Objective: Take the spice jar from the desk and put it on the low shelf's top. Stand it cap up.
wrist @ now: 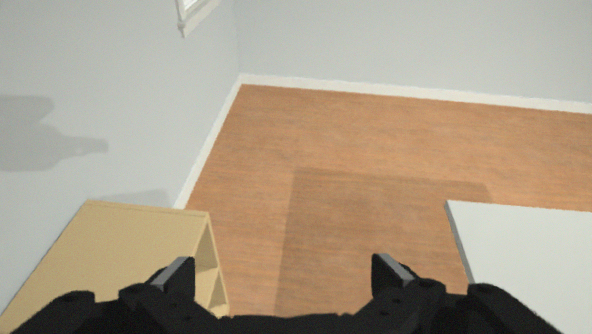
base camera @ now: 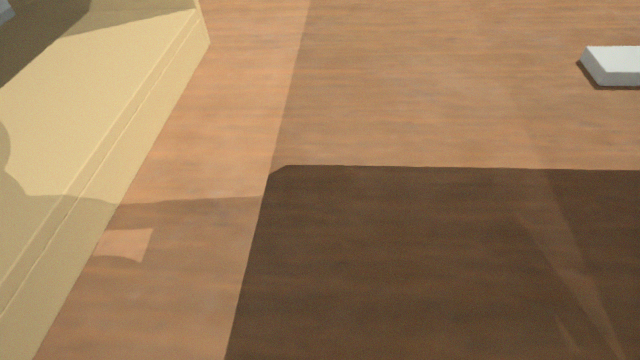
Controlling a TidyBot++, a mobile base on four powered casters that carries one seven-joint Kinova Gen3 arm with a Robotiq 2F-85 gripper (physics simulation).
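Frame: origin at the arm's base, x up, y back, z right, level; centimetres.
Seen in the pictures: gripper, fingertip midpoint: (wrist: 284, 274).
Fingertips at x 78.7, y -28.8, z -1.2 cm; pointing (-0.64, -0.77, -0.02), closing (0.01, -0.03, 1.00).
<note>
A point is followed by its place in that frame.
My gripper (wrist: 284, 274) @[x 78.7, y -28.8, z -1.2 cm] is open, with no object between its fingers, and points out over the floor between the shelf and the desk. The low shelf (base camera: 165, 95) @[x -36.6, y -59.1, z -25.2 cm] (wrist: 130, 240) @[x 21.3, y -70.7, z -41.7 cm] is tan wood. In the wrist view its top shows at the lower left, partly behind the left finger; in the base camera view its lower part runs along the left side. The white desk (wrist: 530, 250) @[x 32.3, y -62.1, z 55.4 cm] is at the lower right of the wrist view, partly hidden by the gripper. The spice jar does not show in either view.
A white desk foot (base camera: 617, 60) lies on the floor (base camera: 410, 110) @[x -39.7, y -55.9, z 12.3 cm] (wrist: 340, 135) @[x -39.7, y -204.4, z 35.6 cm] at the right of the base camera view. A grey wall (wrist: 125, 90) @[x 37.1, y -121.1, z -57.7 cm] stands behind the shelf, with a window corner (wrist: 192, 15) @[x 43.5, y -183.8, z -48.4 cm] above. Another wall (wrist: 410, 45) @[x 3.2, y -264.7, z 90.4 cm] closes the far side.
</note>
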